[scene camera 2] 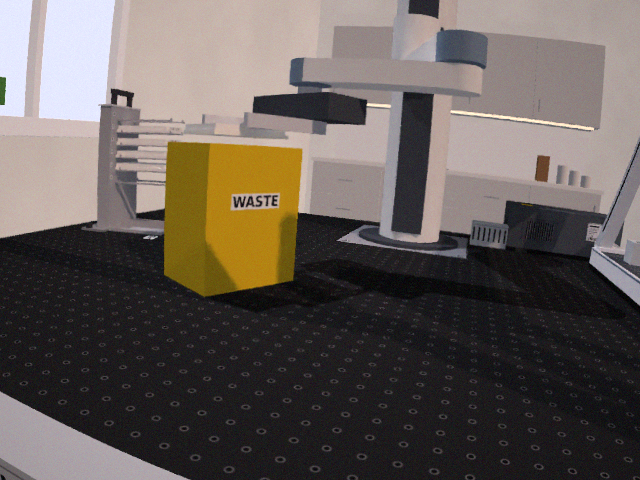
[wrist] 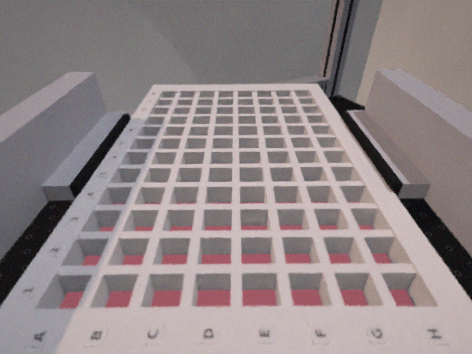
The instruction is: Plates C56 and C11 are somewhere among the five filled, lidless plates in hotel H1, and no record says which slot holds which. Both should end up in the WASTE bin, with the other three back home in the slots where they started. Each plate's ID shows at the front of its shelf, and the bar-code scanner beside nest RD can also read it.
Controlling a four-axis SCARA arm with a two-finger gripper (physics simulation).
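Where they show: gripper, fingertip midpoint: point(scene camera 2: 223, 120) point(wrist: 235, 98); arm's base at its link origin: point(scene camera 2: 408, 244).
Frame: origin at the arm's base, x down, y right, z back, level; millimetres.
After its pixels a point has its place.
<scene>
My gripper point(scene camera 2: 223, 127) {y 210, x -246, z -571 mm} point(wrist: 235, 98) {y 210, x -246, z -571 mm} is shut on a white multi-well plate point(scene camera 2: 197, 129) {y 231, x -231, z -603 mm} point(wrist: 236, 201) {y 188, x -239, z -527 mm} with pink-red liquid in its wells. The plate is level, its long sides between the two pads. In the scene view it is higher than the yellow WASTE bin point(scene camera 2: 253, 227) {y 148, x -101, z -577 mm} and appears behind its top edge. The plate's ID does not show. Hotel H1 point(scene camera 2: 107, 165) {y 610, x -158, z -387 mm} stands at the left, with several pale plates point(scene camera 2: 147, 142) {y 534, x -210, z -341 mm} on its shelves, partly hidden by the bin. Their IDs are too small to read. Nest RD and the scanner cannot be made out.
The robot's column point(scene camera 2: 413, 165) {y -2, x -198, z -77 mm} stands behind and right of the bin. A small slotted grey rack point(scene camera 2: 488, 240) {y -203, x -30, z 45 mm} and a dark grey box device point(scene camera 2: 558, 229) {y -379, x -83, z 35 mm} are at the back right. A white-framed unit point(scene camera 2: 615, 268) {y -450, x -53, z -242 mm} stands at the right edge.
</scene>
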